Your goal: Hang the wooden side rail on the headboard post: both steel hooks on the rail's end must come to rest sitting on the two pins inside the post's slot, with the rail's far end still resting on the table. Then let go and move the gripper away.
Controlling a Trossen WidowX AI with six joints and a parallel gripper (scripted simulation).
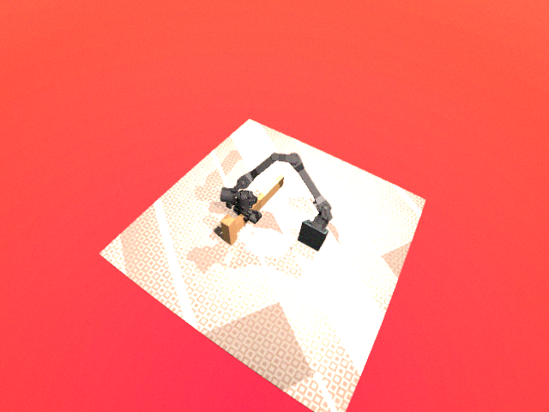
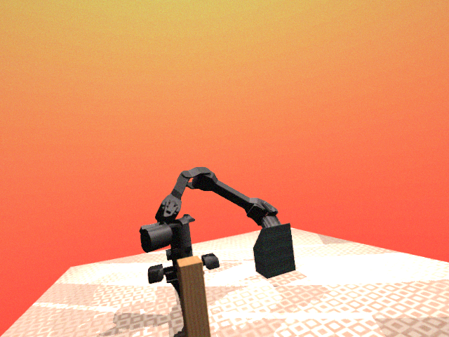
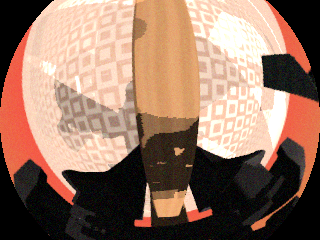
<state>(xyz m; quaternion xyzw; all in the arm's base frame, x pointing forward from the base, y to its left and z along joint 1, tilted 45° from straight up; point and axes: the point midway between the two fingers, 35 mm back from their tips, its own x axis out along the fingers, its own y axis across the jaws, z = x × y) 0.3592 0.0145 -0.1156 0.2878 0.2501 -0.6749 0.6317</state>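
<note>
The wooden headboard post is 10 mm ahead of my gripper tip, 120 mm to the left of it and 40 mm above it.
</note>
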